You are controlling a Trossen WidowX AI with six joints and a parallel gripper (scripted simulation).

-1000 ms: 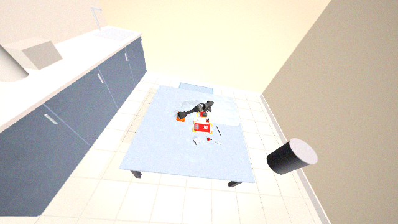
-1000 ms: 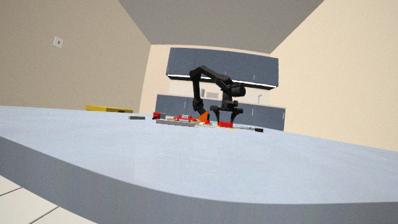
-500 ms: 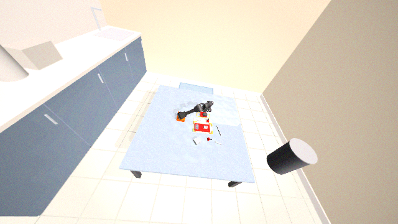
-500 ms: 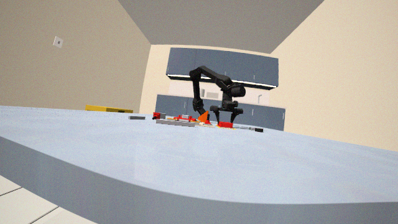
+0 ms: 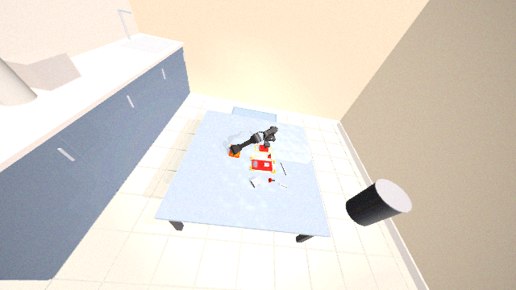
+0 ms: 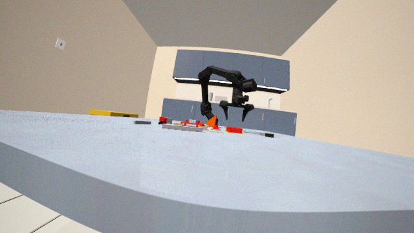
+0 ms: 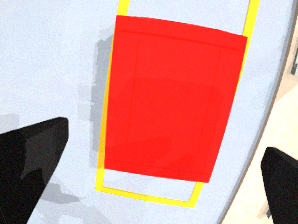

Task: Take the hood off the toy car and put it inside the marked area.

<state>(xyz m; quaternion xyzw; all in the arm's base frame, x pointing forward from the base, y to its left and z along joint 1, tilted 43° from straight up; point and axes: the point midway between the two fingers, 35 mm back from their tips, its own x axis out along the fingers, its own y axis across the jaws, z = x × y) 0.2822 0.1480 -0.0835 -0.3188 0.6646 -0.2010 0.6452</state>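
The hood lies 50 mm below my gripper tip.
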